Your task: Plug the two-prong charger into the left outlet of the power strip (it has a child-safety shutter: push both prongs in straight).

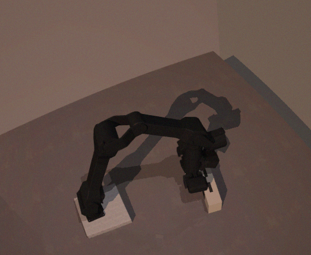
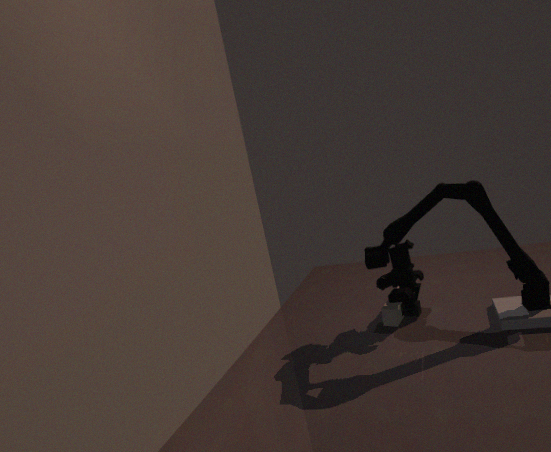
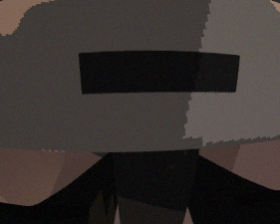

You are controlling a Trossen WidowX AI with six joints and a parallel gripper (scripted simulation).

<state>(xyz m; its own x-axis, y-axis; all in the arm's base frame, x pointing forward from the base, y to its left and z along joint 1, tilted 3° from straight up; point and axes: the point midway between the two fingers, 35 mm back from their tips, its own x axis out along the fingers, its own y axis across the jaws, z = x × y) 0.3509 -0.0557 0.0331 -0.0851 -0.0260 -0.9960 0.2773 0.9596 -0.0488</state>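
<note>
The dark charger is 2 cm ahead of my gripper tip and 1 cm above it.
</note>
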